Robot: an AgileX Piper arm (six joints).
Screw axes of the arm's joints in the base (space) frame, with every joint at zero. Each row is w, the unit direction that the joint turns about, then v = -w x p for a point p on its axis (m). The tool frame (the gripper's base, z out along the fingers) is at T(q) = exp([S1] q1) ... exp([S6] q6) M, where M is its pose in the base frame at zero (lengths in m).
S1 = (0, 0, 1, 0, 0, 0)
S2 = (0, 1, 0, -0.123, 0, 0)
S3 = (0, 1, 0, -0.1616, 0, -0.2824)
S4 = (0.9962, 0, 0.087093, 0, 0.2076, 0)
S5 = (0, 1, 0, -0.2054, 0, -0.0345)
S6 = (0.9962, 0, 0.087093, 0, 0.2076, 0)
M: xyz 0.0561 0 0.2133 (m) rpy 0 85.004 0 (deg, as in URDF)
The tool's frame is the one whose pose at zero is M.
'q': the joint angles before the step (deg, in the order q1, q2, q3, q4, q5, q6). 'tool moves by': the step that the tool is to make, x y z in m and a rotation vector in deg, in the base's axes. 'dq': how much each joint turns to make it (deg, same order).
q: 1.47 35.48 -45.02 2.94 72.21 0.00
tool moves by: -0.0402 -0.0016 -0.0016 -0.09 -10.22 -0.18
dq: -0.12 -12.19 2.99 -0.31 -1.02 -0.11
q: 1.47 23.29 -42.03 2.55 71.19 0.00
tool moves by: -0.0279 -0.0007 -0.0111 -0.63 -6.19 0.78
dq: -0.01 -9.22 3.06 0.01 0.04 -1.12
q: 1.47 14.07 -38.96 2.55 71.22 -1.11
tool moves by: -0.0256 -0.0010 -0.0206 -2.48 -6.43 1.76
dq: -0.04 -10.49 4.25 -0.23 -0.01 -3.11
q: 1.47 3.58 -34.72 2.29 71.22 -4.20
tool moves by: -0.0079 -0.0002 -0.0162 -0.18 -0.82 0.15
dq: 0.01 -4.64 2.94 -0.01 0.89 -0.21
